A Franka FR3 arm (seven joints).
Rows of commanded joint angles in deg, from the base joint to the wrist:
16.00, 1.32, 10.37, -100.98, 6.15, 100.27, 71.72
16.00, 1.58, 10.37, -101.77, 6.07, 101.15, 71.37
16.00, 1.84, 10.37, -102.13, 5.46, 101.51, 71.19
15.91, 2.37, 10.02, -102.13, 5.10, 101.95, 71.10
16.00, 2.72, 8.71, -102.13, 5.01, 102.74, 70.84
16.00, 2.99, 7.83, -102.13, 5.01, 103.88, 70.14
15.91, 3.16, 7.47, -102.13, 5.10, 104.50, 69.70
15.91, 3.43, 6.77, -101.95, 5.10, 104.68, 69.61
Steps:
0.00, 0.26, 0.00, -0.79, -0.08, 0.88, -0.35
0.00, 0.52, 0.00, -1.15, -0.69, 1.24, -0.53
-0.09, 1.05, -0.35, -1.15, -1.05, 1.68, -0.62
0.00, 1.40, -1.66, -1.15, -1.14, 2.47, -0.88
0.00, 1.67, -2.54, -1.15, -1.14, 3.61, -1.58
-0.09, 1.84, -2.90, -1.15, -1.05, 4.23, -2.02
-0.09, 2.11, -3.60, -0.97, -1.05, 4.41, -2.11

